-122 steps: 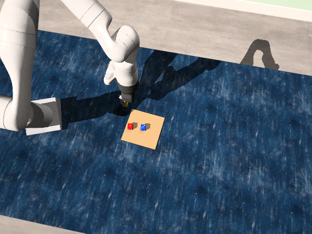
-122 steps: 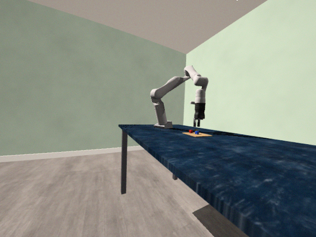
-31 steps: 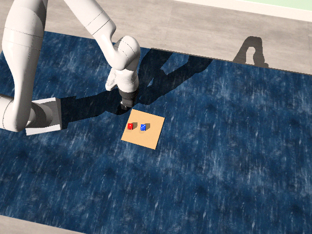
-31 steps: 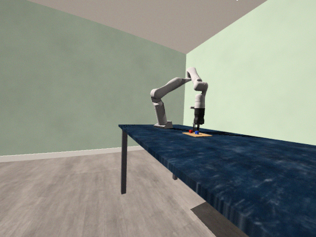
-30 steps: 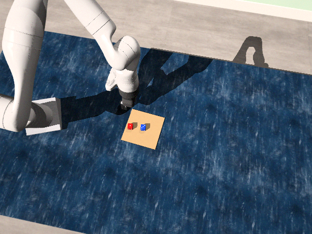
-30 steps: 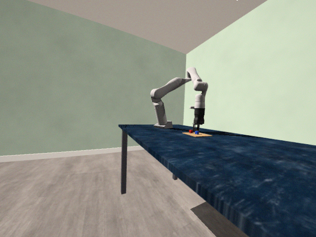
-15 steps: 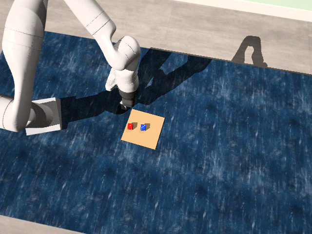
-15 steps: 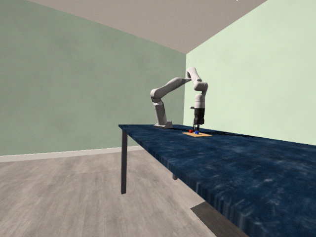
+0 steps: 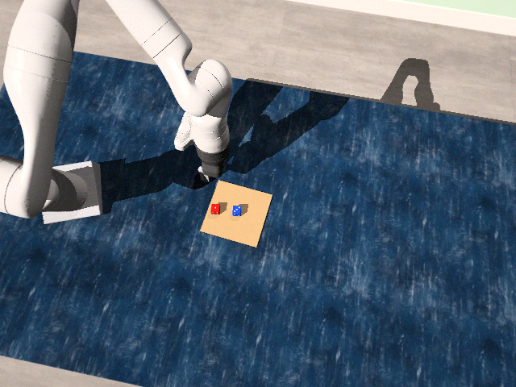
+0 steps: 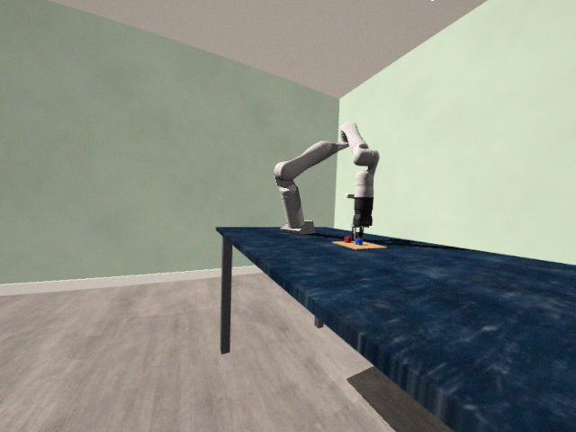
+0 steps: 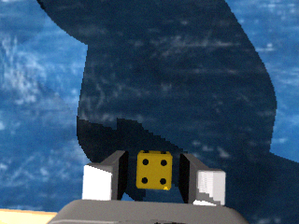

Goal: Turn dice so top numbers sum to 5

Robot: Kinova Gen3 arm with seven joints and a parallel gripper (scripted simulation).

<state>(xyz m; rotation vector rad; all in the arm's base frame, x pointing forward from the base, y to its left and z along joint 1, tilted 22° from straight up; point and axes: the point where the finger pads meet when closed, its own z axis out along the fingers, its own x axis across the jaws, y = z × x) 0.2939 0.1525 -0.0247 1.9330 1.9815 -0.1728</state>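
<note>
Now: the yellow die 1 cm below my hand. The rest, counted from my hand: red die (9 cm to the right, 5 cm ahead, 1 cm below); blue die (10 cm ahead, 8 cm to the right, 1 cm below); tan mat (10 cm ahead, 8 cm to the right, 2 cm below).
</note>
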